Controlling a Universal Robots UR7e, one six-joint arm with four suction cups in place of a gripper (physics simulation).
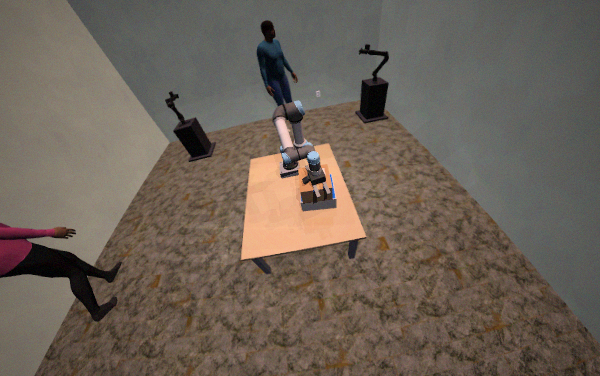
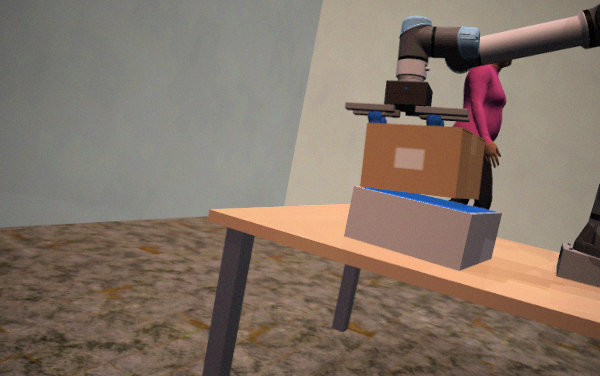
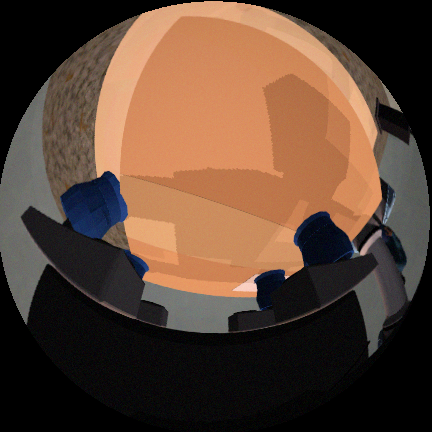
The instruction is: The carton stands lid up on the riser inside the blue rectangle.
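The brown carton (image 1: 306,196) (image 2: 410,172) (image 3: 210,215) hangs under my gripper (image 1: 321,189) (image 2: 406,119) (image 3: 206,250), whose blue suction cups are on its top face. I take the gripper as shut on the carton. The carton looks nearly level, with a pale label on one side and tape on an end. It is low over the grey riser (image 1: 320,205) (image 2: 410,215), turned a little against it. A blue strip (image 1: 333,187) (image 2: 435,201) of the rectangle shows on the riser's top beside the carton. Whether the carton's underside touches the riser is hidden.
The riser stands on the wooden table (image 1: 280,225) (image 2: 300,230), near the robot's base (image 1: 289,170) (image 2: 575,262). One person (image 1: 272,60) stands behind the table; another, in pink (image 1: 15,255) (image 2: 485,100), is to the side. Two dark pedestals (image 1: 192,137) (image 1: 374,97) carry small arms.
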